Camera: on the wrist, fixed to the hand. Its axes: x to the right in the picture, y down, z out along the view.
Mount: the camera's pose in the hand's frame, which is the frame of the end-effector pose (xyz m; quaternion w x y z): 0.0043 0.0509 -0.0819 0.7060 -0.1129 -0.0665 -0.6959
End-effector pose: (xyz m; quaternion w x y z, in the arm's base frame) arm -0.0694 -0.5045 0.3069 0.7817 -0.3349 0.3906 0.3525
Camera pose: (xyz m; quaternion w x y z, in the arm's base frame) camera -0.1395 -0.5419 0.2521 0.7854 -0.5731 -0.0491 -0.2288
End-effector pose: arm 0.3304 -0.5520 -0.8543 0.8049 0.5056 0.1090 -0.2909
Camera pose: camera 0.3730 -0.4654 -0.8562 0.4302 0.1709 0.4081 -0.7869
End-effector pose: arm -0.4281 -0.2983 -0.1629 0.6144 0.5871 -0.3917 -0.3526
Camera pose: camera -0.3542 -0.2625 -0.1121 0.2286 0.5943 0.1310 -0.7598
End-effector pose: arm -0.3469 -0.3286 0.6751 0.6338 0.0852 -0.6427 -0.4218
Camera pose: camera -0.2534 -0.3349 0.6983 0.1208 0.4078 -0.3890 -0.8172
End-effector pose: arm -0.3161 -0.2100 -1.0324 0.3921 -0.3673 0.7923 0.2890
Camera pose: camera -0.3926 -0.2440 -0.9843 0.4892 -0.8358 0.2451 0.0451
